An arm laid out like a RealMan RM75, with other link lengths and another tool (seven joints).
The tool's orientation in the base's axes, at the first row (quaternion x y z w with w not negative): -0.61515 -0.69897 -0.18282 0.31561
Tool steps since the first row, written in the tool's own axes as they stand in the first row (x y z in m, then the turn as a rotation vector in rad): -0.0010 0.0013 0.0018 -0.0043 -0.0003 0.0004; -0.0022 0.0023 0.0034 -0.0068 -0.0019 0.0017; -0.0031 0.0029 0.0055 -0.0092 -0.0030 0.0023; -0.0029 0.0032 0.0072 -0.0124 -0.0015 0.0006; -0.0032 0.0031 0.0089 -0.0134 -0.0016 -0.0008; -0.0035 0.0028 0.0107 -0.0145 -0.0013 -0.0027; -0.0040 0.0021 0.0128 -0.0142 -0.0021 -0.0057; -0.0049 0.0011 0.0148 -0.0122 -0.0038 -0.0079; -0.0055 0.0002 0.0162 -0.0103 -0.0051 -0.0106; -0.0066 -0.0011 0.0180 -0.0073 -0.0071 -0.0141; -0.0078 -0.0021 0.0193 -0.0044 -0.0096 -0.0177
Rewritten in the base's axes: 0.0009 0.0006 -0.0022 -0.0002 -0.0030 -0.0031; 0.0016 0.0010 -0.0043 -0.0019 -0.0043 -0.0055; 0.0018 0.0017 -0.0065 -0.0030 -0.0059 -0.0074; 0.0017 0.0030 -0.0076 -0.0010 -0.0091 -0.0085; 0.0012 0.0039 -0.0091 -0.0008 -0.0108 -0.0081; 0.0006 0.0048 -0.0106 0.0000 -0.0128 -0.0075; -0.0005 0.0056 -0.0123 -0.0002 -0.0146 -0.0050; -0.0019 0.0061 -0.0143 -0.0015 -0.0148 -0.0018; -0.0031 0.0064 -0.0156 -0.0022 -0.0154 0.0016; -0.0047 0.0065 -0.0175 -0.0036 -0.0158 0.0064; -0.0059 0.0062 -0.0191 -0.0053 -0.0164 0.0113
